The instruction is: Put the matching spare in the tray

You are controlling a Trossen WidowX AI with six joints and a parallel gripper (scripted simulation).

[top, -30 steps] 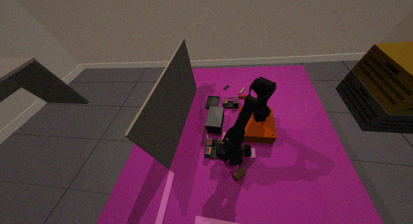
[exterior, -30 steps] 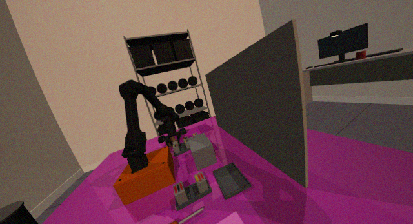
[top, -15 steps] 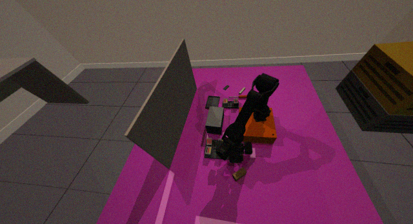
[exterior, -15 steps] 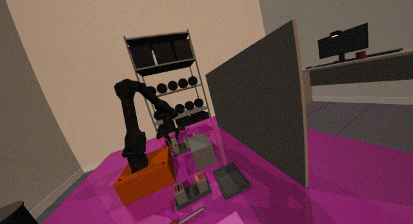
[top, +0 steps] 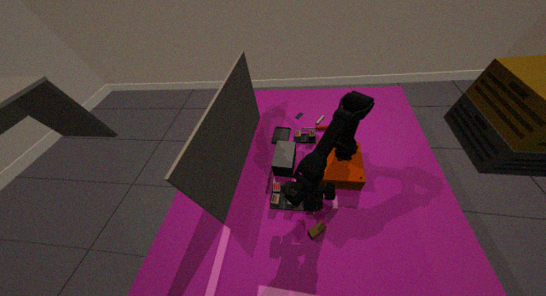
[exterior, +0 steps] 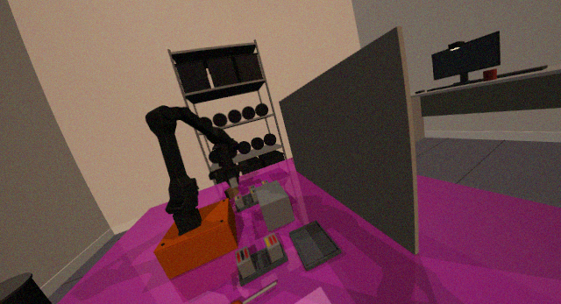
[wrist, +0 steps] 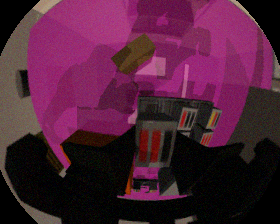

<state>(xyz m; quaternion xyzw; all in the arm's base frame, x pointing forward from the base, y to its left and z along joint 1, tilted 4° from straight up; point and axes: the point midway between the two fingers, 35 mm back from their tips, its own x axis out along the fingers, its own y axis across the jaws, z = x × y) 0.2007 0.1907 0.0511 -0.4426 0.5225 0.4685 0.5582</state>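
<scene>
The flat dark tray is 44 cm to the right of my gripper tip, 9 cm below it and 9 cm ahead of it. Also, from my gripper tip: mounted unit: 23 cm to the right, 8 cm ahead, 4 cm below; then panel: 31 cm ahead, 30 cm to the right, 13 cm above; then tan block: 11 cm to the left, 7 cm below, 1 cm behind.
</scene>
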